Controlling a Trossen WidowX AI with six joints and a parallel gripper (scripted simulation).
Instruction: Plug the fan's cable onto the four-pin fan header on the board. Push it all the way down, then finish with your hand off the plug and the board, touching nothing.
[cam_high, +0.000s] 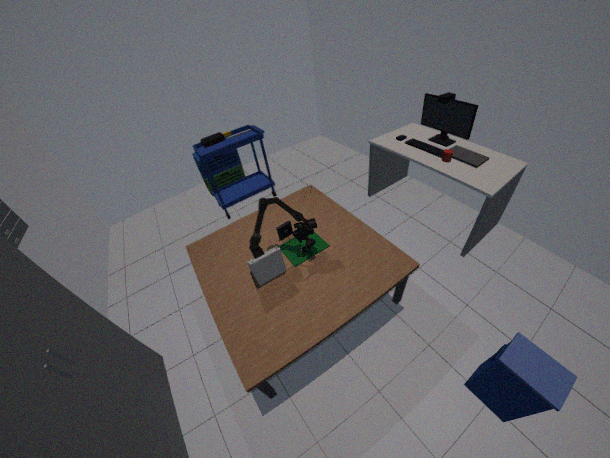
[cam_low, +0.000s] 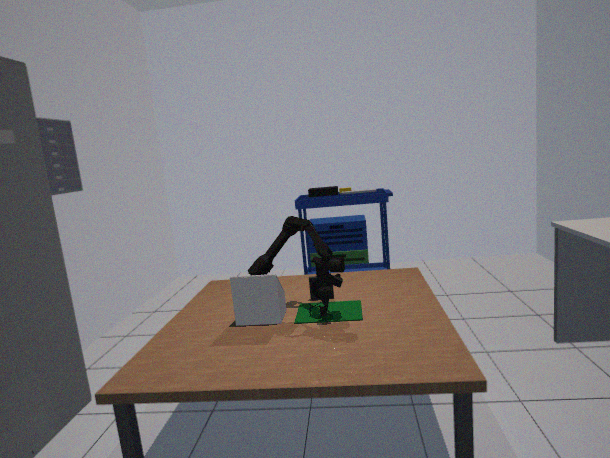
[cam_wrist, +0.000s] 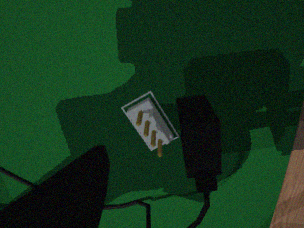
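Now: gripper tip 30 mm above the fan plug and 10 mm past it. From my gripper tip the other things lie so: green board 70 mm below, 50 mm to the left, 10 mm ahead; then black fan 230 mm to the left, 20 mm behind; then four-pin fan header 50 mm below, 30 mm to the left, 10 mm behind.
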